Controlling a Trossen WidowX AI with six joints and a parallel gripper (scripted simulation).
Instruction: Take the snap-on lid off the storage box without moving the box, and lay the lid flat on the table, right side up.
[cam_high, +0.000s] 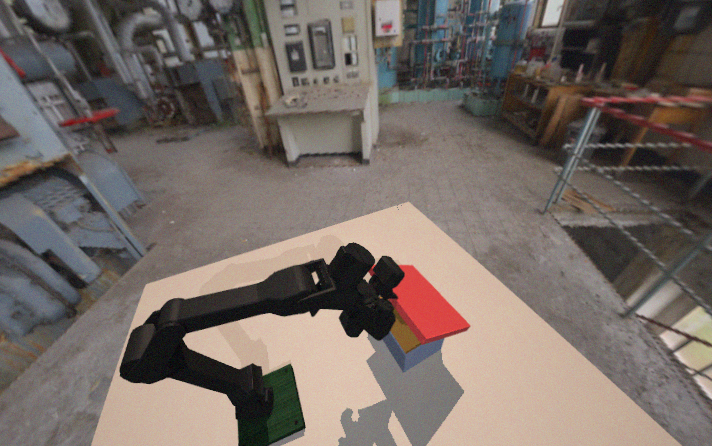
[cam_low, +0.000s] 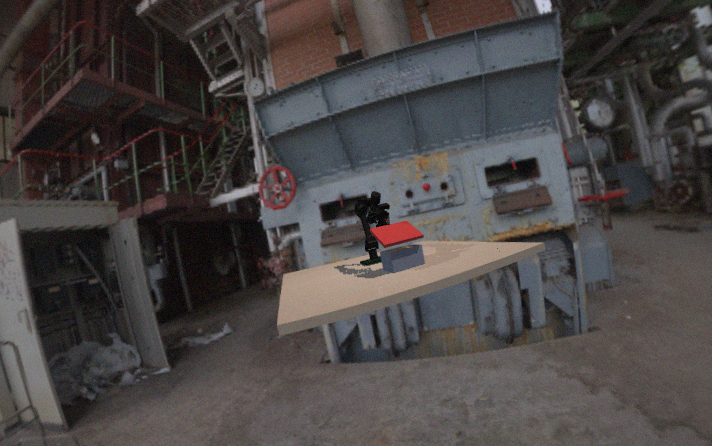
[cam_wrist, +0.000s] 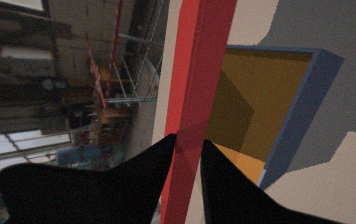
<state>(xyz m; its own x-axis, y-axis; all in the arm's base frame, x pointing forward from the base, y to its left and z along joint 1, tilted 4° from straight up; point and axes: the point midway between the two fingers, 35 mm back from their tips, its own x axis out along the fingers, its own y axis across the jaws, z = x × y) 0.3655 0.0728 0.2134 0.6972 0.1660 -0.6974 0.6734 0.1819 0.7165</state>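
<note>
Now: gripper tip 70 mm short of the red lid, 20 mm to the right of it and 40 mm above it. The rest, counted from my gripper tip: storage box (40 mm ahead, 30 mm to the left, 180 mm below).
</note>
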